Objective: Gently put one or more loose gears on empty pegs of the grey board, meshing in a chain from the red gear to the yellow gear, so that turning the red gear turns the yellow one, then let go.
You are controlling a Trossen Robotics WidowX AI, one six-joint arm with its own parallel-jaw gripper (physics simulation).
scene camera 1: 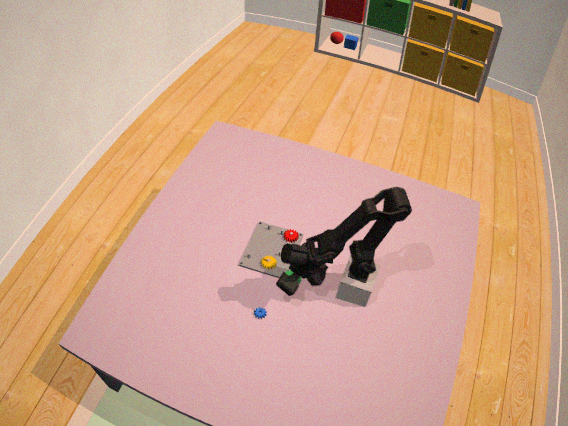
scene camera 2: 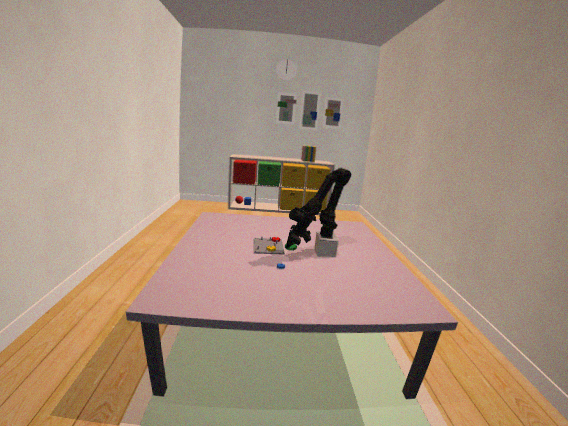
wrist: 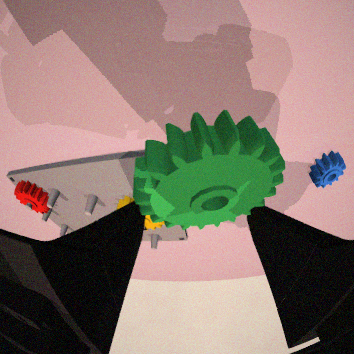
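Seen in the pictures: gripper, fingertip midpoint: (scene camera 1: 285, 275) (scene camera 2: 286, 246) (wrist: 198, 208); arm's base, link origin: (scene camera 1: 359, 272) (scene camera 2: 326, 235).
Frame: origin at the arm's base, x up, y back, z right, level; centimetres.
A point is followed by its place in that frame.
Observation:
My gripper (wrist: 198, 208) {y -22.5, x -4.6, z -8.1 cm} is shut on a large green gear (wrist: 220, 175) {y -18.8, x -3.7, z -8.7 cm} (scene camera 2: 291, 247) {y -20.1, x -4.0, z -10.8 cm} and holds it above the table, beside the board's near right corner in scene camera 1. The grey board (scene camera 1: 257, 243) {y -38.0, x -9.8, z 3.8 cm} (scene camera 2: 261, 245) {y -36.7, x -9.8, z 2.3 cm} (wrist: 110, 175) {y -25.5, x -9.8, z -0.8 cm} has several bare pegs. The red gear (scene camera 1: 291, 235) {y -28.1, x -8.0, z 11.0 cm} (scene camera 2: 275, 239) {y -28.7, x -8.4, z 9.8 cm} (wrist: 32, 196) {y -27.2, x -8.4, z 10.1 cm} sits on a peg near its far edge. The yellow gear (scene camera 1: 268, 262) {y -30.6, x -8.1, z -3.3 cm} (scene camera 2: 271, 248) {y -30.7, x -8.3, z -4.4 cm} (wrist: 154, 221) sits on a peg near its near edge, partly hidden in the wrist view. A small blue gear (scene camera 1: 260, 313) {y -24.8, x -8.8, z -22.7 cm} (scene camera 2: 281, 266) {y -25.0, x -9.1, z -23.9 cm} (wrist: 328, 170) {y -24.4, x -9.1, z -21.2 cm} lies loose on the table.
The pink table (scene camera 1: 165, 280) {y -60.4, x -10.6, z -25.0 cm} (scene camera 2: 225, 295) {y -48.1, x -10.6, z -50.8 cm} carries everything. The arm's grey base block (scene camera 1: 354, 292) {y 0.8, x -3.8, z -5.7 cm} (scene camera 2: 326, 246) {y -0.3, x -4.2, z -5.7 cm} stands right of the board. A shelf unit (scene camera 1: 360, 61) (scene camera 2: 229, 182) with coloured boxes stands against the far wall.

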